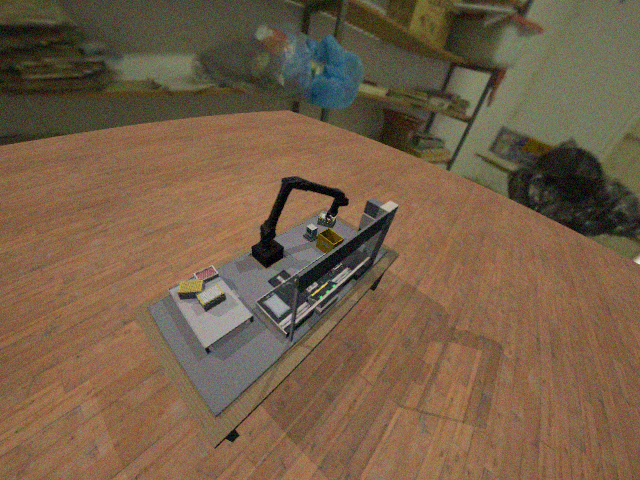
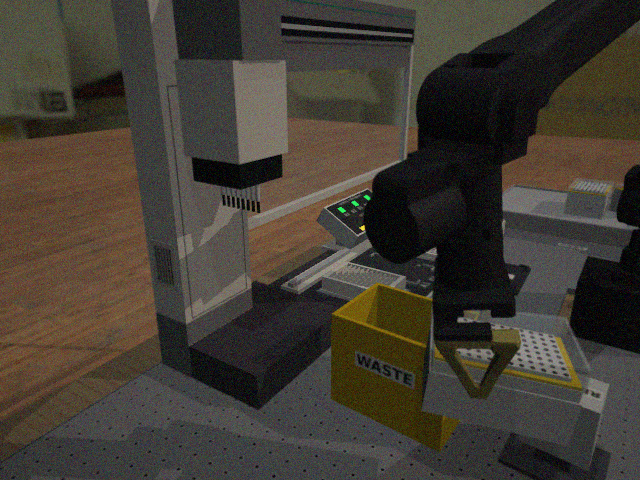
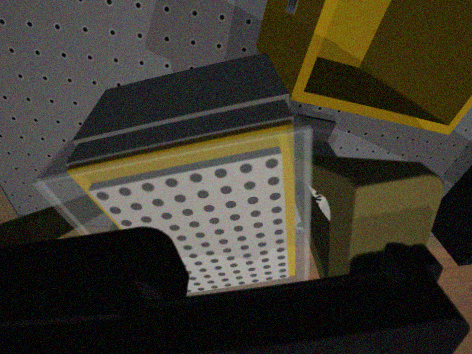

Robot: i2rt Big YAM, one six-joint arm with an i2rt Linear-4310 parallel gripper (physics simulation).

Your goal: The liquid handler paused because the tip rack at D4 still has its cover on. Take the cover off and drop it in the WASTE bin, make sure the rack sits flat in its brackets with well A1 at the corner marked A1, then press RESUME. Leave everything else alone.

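Places are measured from the arm's base along level axes (x left, y back, z up), in metres.
Pixels of known places: gripper, fingertip midpoint: (image 1: 328, 221) (image 2: 475, 367) (image 3: 207, 176); arm's base, link origin: (image 1: 266, 246).
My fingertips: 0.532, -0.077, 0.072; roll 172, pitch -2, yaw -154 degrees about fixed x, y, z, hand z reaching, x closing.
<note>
For each thing: its middle in the pictures, then the offset to it from my fingertips, as dx, dy, dz.
- rack, body centre: (image 3: 214, 246) (image 2: 499, 342) (image 1: 327, 217) -0.008, +0.017, +0.032
- yellow WASTE bin, body centre: (image 2: 404, 358) (image 1: 329, 242) -0.091, -0.127, -0.092
- pipette head, body centre: (image 2: 234, 109) (image 1: 370, 221) -0.009, -0.349, +0.228
- small white box, body centre: (image 3: 298, 174) (image 2: 560, 423) (image 1: 311, 232) -0.116, +0.061, -0.107
- raised platform, body centre: (image 2: 585, 217) (image 1: 209, 305) -1.035, -0.119, -0.127
My gripper (image 1: 328, 218) (image 2: 477, 367) is shut on the clear cover (image 2: 456, 400) (image 3: 303, 197) of the tip rack. The rack (image 2: 537, 350) (image 3: 227, 211), with a white dotted top, yellow trim and a dark base, sits inside the cover and is carried along with it. The load hangs low over the perforated deck, just beside the yellow WASTE bin (image 1: 330, 240) (image 2: 375, 367) (image 3: 340, 42) and outside it. The bin looks empty. The control panel (image 2: 347, 214) (image 1: 320, 290) with green lights stands behind the bin. I cannot make out its RESUME button.
The liquid handler's tall column and pipette head (image 2: 232, 110) stand left of the bin. A clear shield (image 1: 347, 252) runs along the deck's edge. A small white box (image 1: 311, 230) stands near the bin. A raised platform (image 1: 218, 319) at the far end holds coloured racks (image 1: 190, 287).
</note>
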